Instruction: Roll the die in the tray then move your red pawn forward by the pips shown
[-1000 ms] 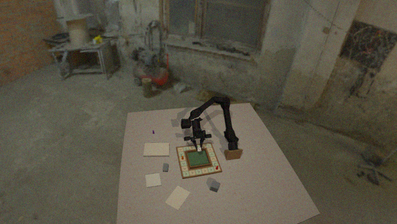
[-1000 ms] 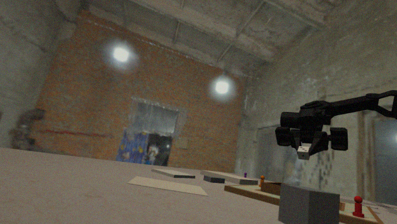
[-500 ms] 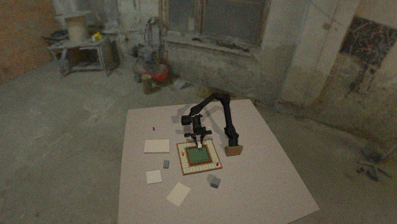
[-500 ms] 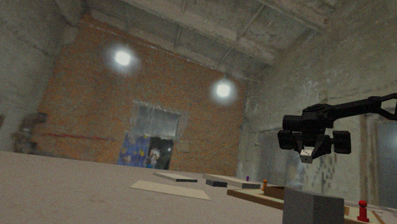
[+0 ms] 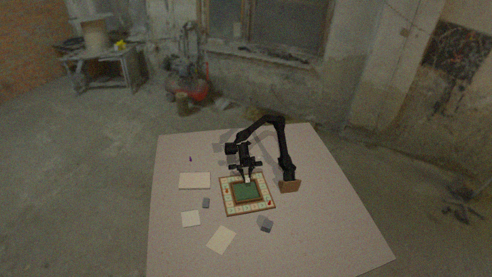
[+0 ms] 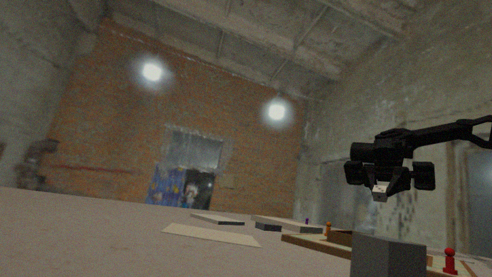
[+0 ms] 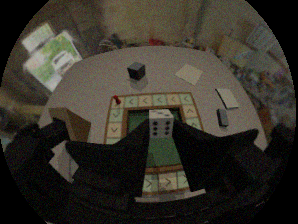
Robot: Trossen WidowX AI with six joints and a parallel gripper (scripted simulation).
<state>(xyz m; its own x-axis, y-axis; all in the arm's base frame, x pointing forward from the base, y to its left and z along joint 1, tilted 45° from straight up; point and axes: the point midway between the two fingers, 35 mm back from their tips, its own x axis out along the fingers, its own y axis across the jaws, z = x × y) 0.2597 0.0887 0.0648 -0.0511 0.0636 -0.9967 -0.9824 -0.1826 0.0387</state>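
Now: the white die right at my gripper tip. The rest, counted from my gripper tip: green tray (12 cm below); then orange pawn (12 cm ahead, 9 cm below); then red pawn (13 cm behind, 9 cm to the left, 9 cm below).
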